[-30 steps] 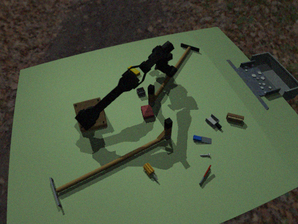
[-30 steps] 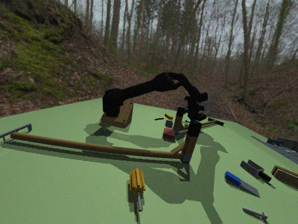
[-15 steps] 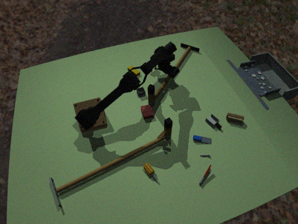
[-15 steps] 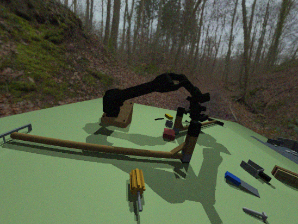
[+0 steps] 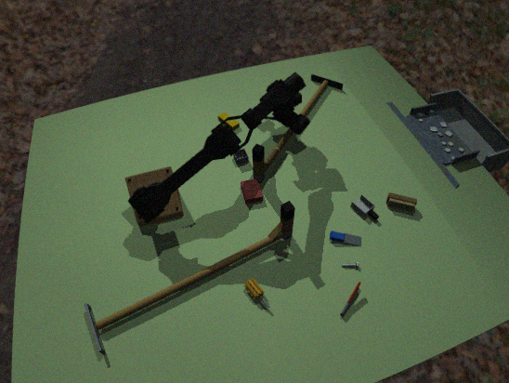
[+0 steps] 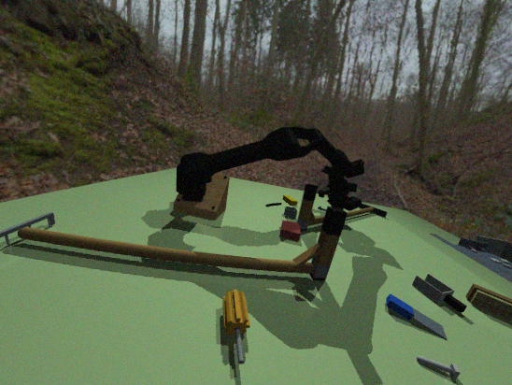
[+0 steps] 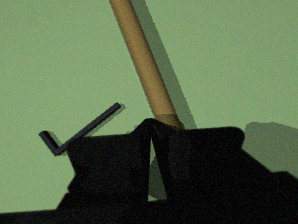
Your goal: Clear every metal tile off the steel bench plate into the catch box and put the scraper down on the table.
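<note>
The long wooden scraper is 50 mm above my gripper tip and 20 mm ahead of it. Round my gripper tip: black hex key 80 mm to the left, 40 mm behind, 10 mm below; yellow block 190 mm behind, 120 mm to the left; small grey box 220 mm behind, 70 mm to the right.
</note>
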